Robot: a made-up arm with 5 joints. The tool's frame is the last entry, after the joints.
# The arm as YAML. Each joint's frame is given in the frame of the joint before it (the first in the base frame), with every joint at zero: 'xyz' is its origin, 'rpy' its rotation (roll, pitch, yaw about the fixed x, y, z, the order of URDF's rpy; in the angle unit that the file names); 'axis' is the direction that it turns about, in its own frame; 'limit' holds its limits. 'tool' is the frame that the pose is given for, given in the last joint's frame.
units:
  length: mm
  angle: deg
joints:
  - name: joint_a
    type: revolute
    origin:
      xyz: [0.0, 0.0, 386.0]
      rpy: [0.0, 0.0, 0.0]
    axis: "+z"
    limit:
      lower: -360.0
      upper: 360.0
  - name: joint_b
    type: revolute
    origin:
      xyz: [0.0, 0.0, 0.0]
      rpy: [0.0, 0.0, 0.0]
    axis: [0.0, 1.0, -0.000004]
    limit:
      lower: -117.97
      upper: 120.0
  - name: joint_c
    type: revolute
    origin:
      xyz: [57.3, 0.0, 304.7]
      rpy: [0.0, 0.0, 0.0]
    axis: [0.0, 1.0, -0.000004]
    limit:
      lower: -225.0
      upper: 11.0
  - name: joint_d
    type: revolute
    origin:
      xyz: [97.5, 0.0, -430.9]
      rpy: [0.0, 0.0, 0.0]
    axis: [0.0, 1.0, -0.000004]
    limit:
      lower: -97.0
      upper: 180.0
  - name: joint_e
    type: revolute
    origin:
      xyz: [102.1, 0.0, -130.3]
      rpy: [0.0, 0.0, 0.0]
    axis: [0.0, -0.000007, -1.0]
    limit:
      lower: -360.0
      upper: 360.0
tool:
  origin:
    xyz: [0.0, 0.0, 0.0]
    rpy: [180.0, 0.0, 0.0]
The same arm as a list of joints. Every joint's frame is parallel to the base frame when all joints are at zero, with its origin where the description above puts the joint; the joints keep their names.
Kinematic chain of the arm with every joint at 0, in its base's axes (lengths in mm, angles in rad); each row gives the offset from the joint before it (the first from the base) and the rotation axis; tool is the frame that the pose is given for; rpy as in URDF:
joint_a: xyz 0 0 386 axis +z
joint_b: xyz 0 0 0 axis +y
joint_c: xyz 57.3 0 304.7 axis +y
joint_d: xyz 97.5 0 -430.9 axis +y
joint_e: xyz 102.1 0 -130.3 axis -z
tool: xyz 0 0 0 rpy 3.1416 0 0
Joint limits (rad, base to tool): -6.2832..6.2832 -2.059..2.0944 -3.927..0.192 -1.693..3.1416 -6.2832..6.2832

